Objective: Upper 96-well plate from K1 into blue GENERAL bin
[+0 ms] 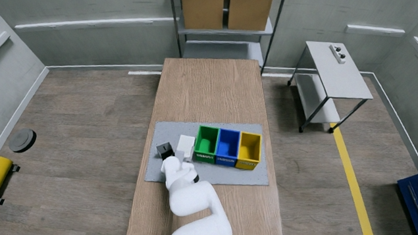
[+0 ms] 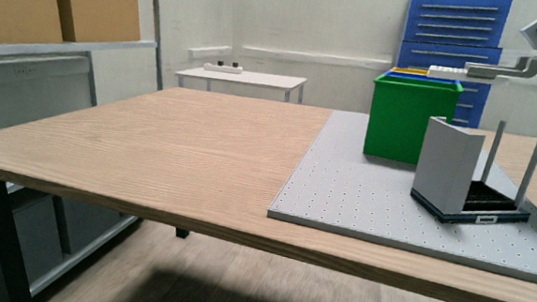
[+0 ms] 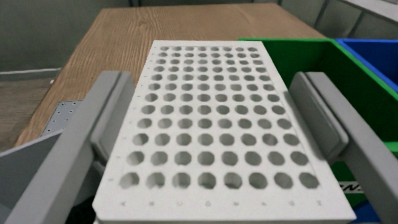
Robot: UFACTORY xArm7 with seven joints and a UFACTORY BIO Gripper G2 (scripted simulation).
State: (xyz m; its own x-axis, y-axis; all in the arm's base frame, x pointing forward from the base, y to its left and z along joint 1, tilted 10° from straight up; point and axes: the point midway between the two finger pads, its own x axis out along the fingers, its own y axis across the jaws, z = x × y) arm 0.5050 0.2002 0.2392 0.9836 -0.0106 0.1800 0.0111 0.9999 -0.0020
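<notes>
My hand is 100 mm short of the blue general bin, 240 mm to the left of it and 140 mm above it. Also, from my hand: green bin (100 mm ahead, 110 mm to the right, 140 mm below); dark plate (20 mm behind, 120 mm to the left, 200 mm below); white 96-well plate (20 mm ahead, 10 mm below).
</notes>
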